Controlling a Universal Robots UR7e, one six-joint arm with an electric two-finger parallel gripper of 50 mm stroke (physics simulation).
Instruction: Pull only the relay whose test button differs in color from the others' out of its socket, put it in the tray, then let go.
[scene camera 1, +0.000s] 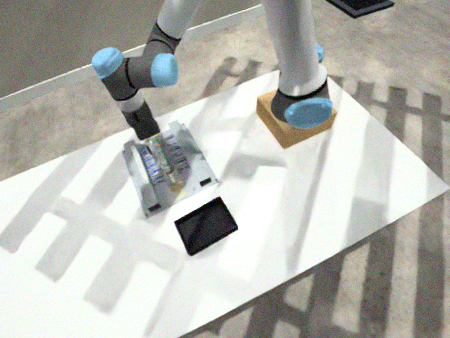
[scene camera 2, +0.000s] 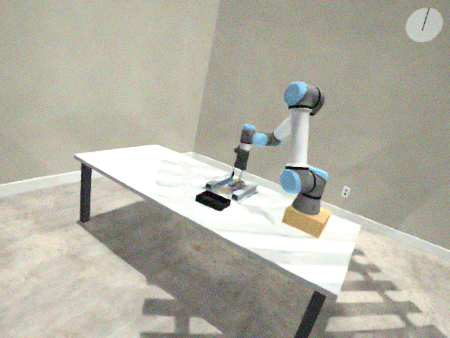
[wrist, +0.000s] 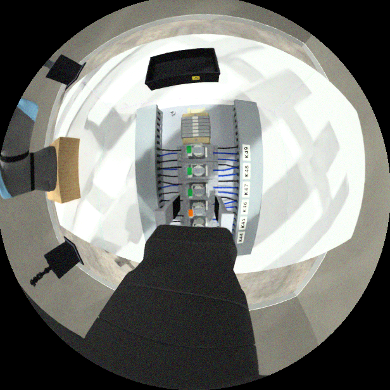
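Seen in the pictures: gripper, between the fingertips: (scene camera 1: 157, 149) (scene camera 2: 235, 178); arm's base, origin of its link: (scene camera 2: 305, 208).
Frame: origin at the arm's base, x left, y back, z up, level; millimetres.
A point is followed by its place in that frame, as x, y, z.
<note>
The relay with the orange test button (wrist: 198, 208) sits in the socket row beside label K46. Relays with green buttons (wrist: 198, 150) (wrist: 198, 170) (wrist: 198, 190) stand in the same row. Another relay (wrist: 198, 221) is partly hidden by my gripper body, its button unseen. My gripper (wrist: 197, 202) (scene camera 2: 237, 176) @[-56, -491, -17] is open and empty, low over the row, its fingers on either side of the orange-button relay in the wrist view. Contact and exact finger height cannot be told. The black tray (scene camera 1: 206, 227) @[249, -433, -84] (scene camera 2: 212, 201) @[228, -448, -88] (wrist: 182, 65) lies beyond the panel's terminal-block end.
Grey wiring ducts (wrist: 147, 165) (wrist: 249, 125) flank the relays, with blue and black wires between. A terminal block (wrist: 195, 127) stands at the row's tray-side end. The robot's base stands on a wooden block (scene camera 1: 287, 135) @[94, -73, -10] (scene camera 2: 304, 220) @[90, 33, -26] (wrist: 68, 170) to one side.
</note>
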